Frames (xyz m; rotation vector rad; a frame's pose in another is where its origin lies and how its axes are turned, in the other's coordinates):
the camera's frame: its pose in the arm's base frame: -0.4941 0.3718 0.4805 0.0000 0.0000 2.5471
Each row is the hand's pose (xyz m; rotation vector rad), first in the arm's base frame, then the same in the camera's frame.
Working: the arm's base frame: its pose in the camera's frame: -0.6176 0.0313 -0.4805 0.0000 0.0000 -2.5471

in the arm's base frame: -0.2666 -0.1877 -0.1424 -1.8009 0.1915 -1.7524
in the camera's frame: -0.5018 0.3361 -0.6229 0.3088 -1.5944 1.1542
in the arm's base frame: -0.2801 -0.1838 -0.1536 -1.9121 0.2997 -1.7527
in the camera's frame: -0.4885 0.3404 -0.6341 0.2400 -1.6815 1.0457
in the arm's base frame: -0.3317 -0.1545 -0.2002 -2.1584 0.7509 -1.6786
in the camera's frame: -0.4293 0.3450 -0.6807 -0.0719 -1.9127 0.7620
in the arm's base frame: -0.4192 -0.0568 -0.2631 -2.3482 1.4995 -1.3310
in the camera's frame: -0.3021 0.3131 -0.7436 -0.6098 -2.1943 0.3837
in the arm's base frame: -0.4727 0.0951 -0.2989 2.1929 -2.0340 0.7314
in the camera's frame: -0.1727 0.2172 -0.7794 -1.1595 -2.3968 0.1088
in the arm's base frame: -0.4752 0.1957 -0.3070 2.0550 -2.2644 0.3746
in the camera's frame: -0.1143 0.1353 -0.7875 -1.4777 -2.4844 0.0189
